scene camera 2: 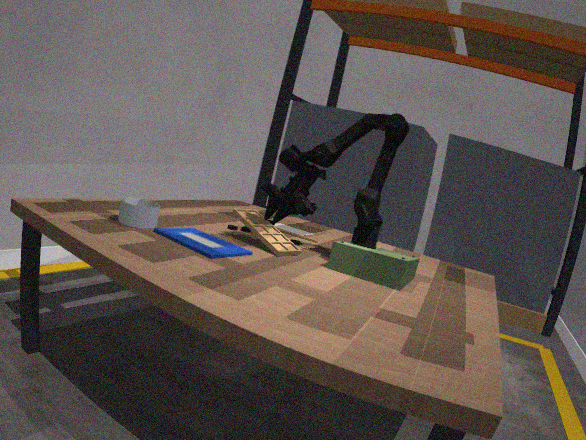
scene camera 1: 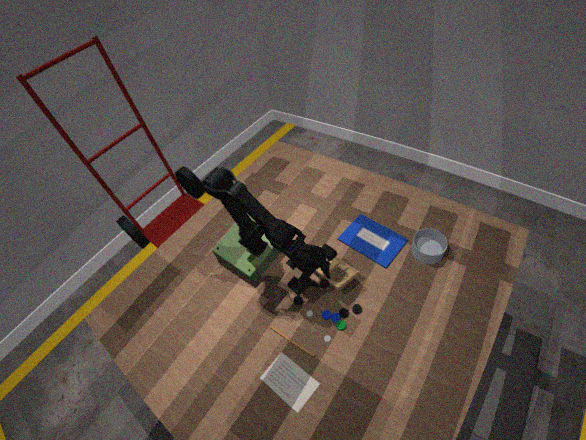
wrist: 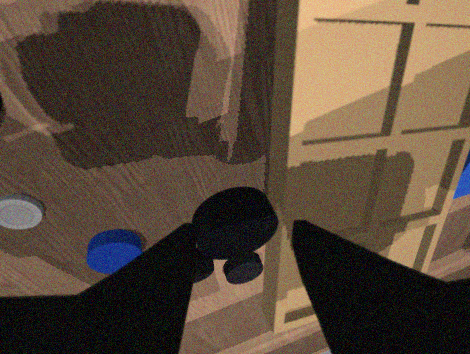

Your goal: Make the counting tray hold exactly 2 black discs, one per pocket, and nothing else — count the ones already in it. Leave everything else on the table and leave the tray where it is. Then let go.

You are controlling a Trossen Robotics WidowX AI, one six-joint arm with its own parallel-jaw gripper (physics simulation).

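Observation:
My gripper [scene camera 1: 326, 281] [scene camera 2: 271, 221] [wrist: 244, 232] is shut on a black disc [wrist: 235, 220] together with the side wall of the wooden counting tray [scene camera 1: 345, 285] [scene camera 2: 260, 239] [wrist: 282, 150]. The tray is tilted, one end raised off the table in scene camera 2. No disc shows in its visible pockets; some are cut off or shaded. Other black discs lie on the table: one [scene camera 1: 344, 313] [wrist: 243, 267] near the blue discs, one [scene camera 1: 357, 309] to its right, and one [scene camera 1: 298, 300] [scene camera 2: 296, 242] on the arm's side.
Blue discs [scene camera 1: 326, 314] [wrist: 115, 252], a green disc [scene camera 1: 341, 325] and white discs [scene camera 1: 309, 313] [scene camera 1: 327, 338] lie beside the tray. A thin stick [scene camera 1: 292, 341], a paper sheet [scene camera 1: 290, 382], a blue mat [scene camera 1: 350, 234] [scene camera 2: 225, 250], a grey bowl [scene camera 1: 429, 250] [scene camera 2: 139, 213] and a green block [scene camera 2: 370, 262] are around.

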